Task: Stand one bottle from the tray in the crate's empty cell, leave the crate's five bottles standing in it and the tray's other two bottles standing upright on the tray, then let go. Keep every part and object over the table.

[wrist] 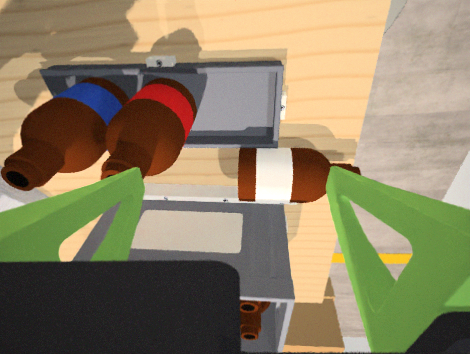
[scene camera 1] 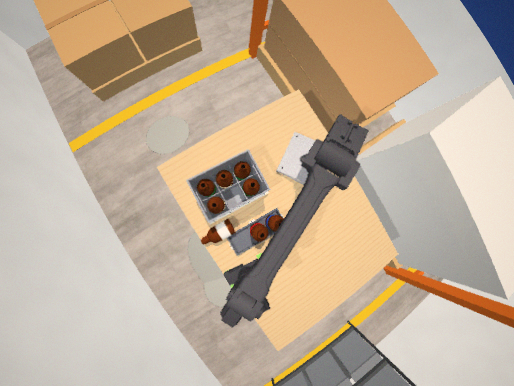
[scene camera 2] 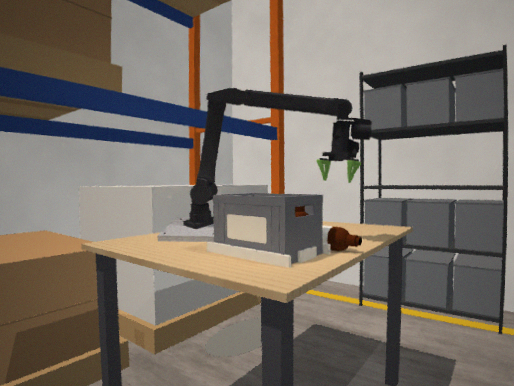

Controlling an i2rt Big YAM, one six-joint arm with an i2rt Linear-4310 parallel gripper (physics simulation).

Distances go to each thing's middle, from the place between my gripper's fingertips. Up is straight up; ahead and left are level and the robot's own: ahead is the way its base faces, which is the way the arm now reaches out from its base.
I see the red-banded bottle [wrist: 149, 131] 10 cm behind my hand, 5 cm to the right of it and 13 cm below it. Also, from my hand: white-labelled bottle [scene camera 2: 339, 238]: 7 cm ahead, 13 cm to the right, 18 cm below.
